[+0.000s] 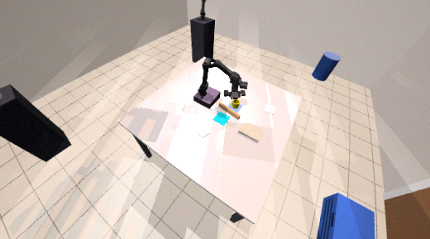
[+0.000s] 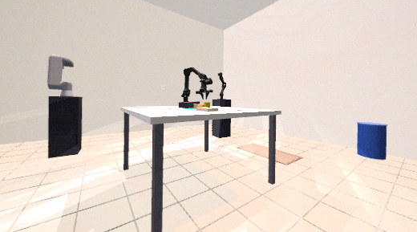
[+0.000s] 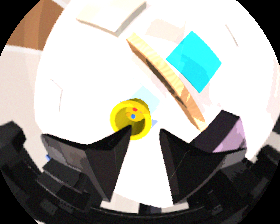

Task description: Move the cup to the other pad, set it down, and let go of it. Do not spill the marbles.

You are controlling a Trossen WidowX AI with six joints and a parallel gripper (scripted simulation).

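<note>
Now: the yellow cup 1 cm ahead of my gripper tip, 2 cm to the left of it and 7 cm below it. From my gripper tip the other things lie so: tan flat block 27 cm ahead, 13 cm to the right, 9 cm below; cyan pad 18 cm to the right, 11 cm below; tan patch 3 cm behind, 39 cm to the right, 10 cm below.
</note>
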